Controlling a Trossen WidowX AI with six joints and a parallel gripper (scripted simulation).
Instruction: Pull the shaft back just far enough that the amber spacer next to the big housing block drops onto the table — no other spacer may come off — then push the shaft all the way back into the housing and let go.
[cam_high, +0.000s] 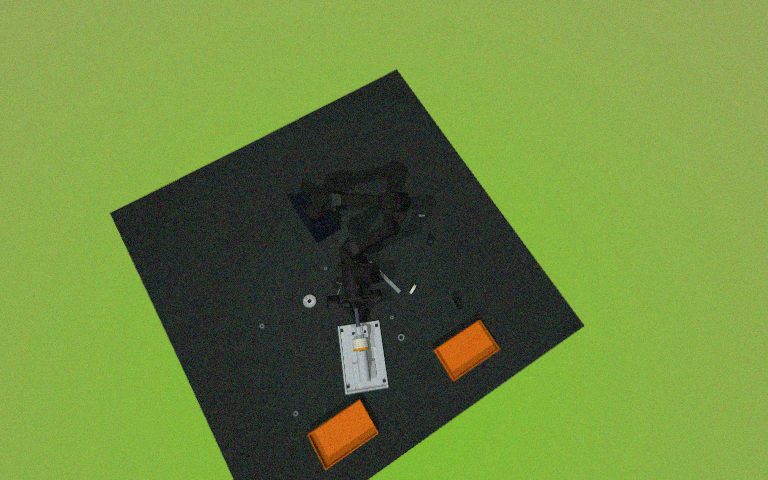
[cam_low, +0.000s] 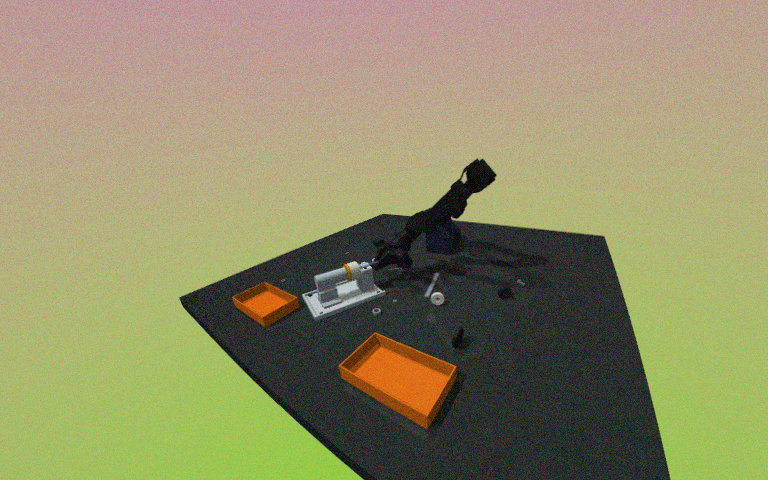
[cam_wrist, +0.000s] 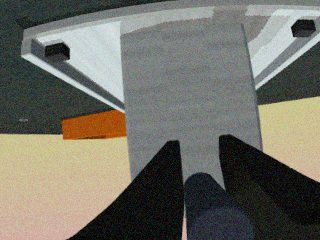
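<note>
My gripper tip is 30 mm short of the dark shaft, 10 mm to the left of it and 20 mm below it. Also, from my gripper tip: amber spacer (90 mm ahead, 30 mm to the right, 20 mm above); baseplate (120 mm ahead, 40 mm to the right, 10 mm below); grey bar (100 mm behind, 160 mm to the left, 60 mm below).
</note>
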